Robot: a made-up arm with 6 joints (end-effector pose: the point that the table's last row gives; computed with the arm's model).
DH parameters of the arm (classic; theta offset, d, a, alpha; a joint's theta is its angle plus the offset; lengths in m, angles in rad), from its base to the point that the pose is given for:
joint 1: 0 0.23 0 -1.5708
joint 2: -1.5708 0 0.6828 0
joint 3: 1.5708 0.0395 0 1.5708
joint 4: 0 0.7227 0 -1.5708
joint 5: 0 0 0 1.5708
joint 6: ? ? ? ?
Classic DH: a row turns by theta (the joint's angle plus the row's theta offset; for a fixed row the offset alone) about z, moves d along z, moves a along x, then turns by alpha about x.
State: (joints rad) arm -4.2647 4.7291 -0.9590 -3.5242 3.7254 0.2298
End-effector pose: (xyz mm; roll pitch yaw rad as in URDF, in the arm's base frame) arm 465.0 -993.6 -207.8 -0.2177 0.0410 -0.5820
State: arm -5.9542 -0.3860 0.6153 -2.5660 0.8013 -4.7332
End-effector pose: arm -139.4 -63.2 1679.4 0.6057 0.1359 -0.6955
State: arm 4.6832 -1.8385 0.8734 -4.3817 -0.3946 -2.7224
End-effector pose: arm 28.4 1347.8 548.0 0.8387 -0.3487 -2.3866
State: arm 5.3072 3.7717 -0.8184 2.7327 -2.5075 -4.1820
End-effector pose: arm -197.3 303.7 -935.9 0.7024 -0.4429 -1.7468
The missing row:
joint 6: 0 0.1388 0 0
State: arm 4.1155 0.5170 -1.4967 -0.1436 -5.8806 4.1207
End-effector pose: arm 216.6 262.3 1342.2 0.4273 0.4099 1.9277
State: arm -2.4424 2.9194 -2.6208 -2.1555 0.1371 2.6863
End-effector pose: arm -285.9 -271.4 389.2 0.2105 0.1354 -1.9144
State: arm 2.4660 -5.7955 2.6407 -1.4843 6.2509 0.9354
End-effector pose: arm -286.3 173.1 -28.1 3.1225 0.0304 -0.1268
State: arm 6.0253 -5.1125 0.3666 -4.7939 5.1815 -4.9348
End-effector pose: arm 1345.4 -441.6 532.4 1.2012 -1.3255 0.5696
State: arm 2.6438 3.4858 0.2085 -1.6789 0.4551 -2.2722
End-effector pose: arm 598.5 -301.2 -1137.4 -3.0282 0.6527 -2.6620
